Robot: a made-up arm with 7 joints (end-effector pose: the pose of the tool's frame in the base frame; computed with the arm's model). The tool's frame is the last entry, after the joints.
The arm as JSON. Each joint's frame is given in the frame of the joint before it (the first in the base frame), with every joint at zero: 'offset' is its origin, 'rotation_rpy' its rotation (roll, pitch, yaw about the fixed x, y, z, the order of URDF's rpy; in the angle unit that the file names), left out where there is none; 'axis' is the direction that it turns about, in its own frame. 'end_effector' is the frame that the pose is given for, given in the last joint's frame.
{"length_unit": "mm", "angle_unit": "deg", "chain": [
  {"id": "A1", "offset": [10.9, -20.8, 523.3], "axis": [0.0, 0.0, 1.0]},
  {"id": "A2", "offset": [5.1, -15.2, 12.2], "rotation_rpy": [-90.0, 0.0, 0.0], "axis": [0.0, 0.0, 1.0]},
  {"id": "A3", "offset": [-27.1, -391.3, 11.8], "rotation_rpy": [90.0, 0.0, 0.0], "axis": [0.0, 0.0, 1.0]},
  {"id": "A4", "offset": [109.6, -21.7, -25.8], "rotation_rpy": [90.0, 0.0, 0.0], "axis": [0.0, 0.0, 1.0]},
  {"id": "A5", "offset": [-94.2, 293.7, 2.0], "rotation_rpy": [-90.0, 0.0, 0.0], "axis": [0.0, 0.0, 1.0]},
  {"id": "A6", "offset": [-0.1, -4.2, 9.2], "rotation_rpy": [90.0, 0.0, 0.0], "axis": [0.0, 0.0, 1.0]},
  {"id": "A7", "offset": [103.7, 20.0, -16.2], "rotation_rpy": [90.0, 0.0, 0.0], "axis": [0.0, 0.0, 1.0]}
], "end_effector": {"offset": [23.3, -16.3, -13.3], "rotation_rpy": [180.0, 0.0, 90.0]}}
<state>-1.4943 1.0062 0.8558 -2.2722 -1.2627 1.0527 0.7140</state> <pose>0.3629 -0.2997 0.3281 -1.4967 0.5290 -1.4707</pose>
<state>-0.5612 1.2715 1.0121 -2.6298 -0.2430 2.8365 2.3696</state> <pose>0.4192 0.1406 0.3912 1.2702 -0.8875 2.5119</pose>
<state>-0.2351 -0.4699 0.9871 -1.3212 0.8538 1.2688 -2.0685</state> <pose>0.0527 0.3489 1.1559 0.4553 -0.1032 1.5451</pose>
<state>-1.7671 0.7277 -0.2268 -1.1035 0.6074 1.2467 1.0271</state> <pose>-0.2557 -0.7244 0.7353 -0.2998 -0.7603 1.6447</pose>
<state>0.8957 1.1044 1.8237 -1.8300 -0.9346 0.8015 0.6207</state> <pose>-0.2538 0.4896 0.7511 -0.4956 -0.4787 0.6481</pose>
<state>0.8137 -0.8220 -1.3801 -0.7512 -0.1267 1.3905 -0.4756</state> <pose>-0.1050 -0.6088 1.0781 0.9866 -0.6147 -1.8246</pose>
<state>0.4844 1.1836 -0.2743 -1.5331 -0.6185 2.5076 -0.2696</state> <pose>0.6341 0.2439 0.3477 -0.5649 -0.2462 -0.3844</pose>
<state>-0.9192 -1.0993 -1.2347 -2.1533 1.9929 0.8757 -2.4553</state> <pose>-0.4623 -0.1778 0.7633 0.6239 -2.5261 0.7452</pose>
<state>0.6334 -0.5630 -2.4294 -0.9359 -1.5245 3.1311 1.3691</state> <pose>-0.2093 -0.4952 0.9677 0.1880 2.1462 1.7318</pose>
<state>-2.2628 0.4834 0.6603 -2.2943 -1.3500 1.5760 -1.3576</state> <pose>0.0039 -0.4770 0.5230 -0.1809 1.2099 -0.7882</pose>
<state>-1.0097 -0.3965 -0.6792 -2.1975 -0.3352 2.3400 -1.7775</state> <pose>-0.1036 -0.3623 0.9508 -0.4360 -0.2596 -1.2978</pose>
